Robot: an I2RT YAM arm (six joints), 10 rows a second.
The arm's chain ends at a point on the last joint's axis. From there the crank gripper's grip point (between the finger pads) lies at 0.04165 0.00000 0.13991 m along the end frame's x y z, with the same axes.
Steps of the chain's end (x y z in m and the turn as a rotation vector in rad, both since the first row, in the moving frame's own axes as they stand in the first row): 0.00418 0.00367 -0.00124 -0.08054 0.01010 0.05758; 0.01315 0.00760 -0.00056 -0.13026 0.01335 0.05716; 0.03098 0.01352 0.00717 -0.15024 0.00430 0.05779; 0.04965 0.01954 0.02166 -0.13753 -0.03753 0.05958
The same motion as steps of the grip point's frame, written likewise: 0.00520 0.01734 -0.00222 -0.08054 0.01010 0.05758; 0.01442 0.02815 -0.00247 -0.13026 0.01335 0.05716; 0.03090 0.03685 0.00523 -0.15024 0.00430 0.05779; 0.04374 0.04113 0.02163 -0.13753 -0.03753 0.05958
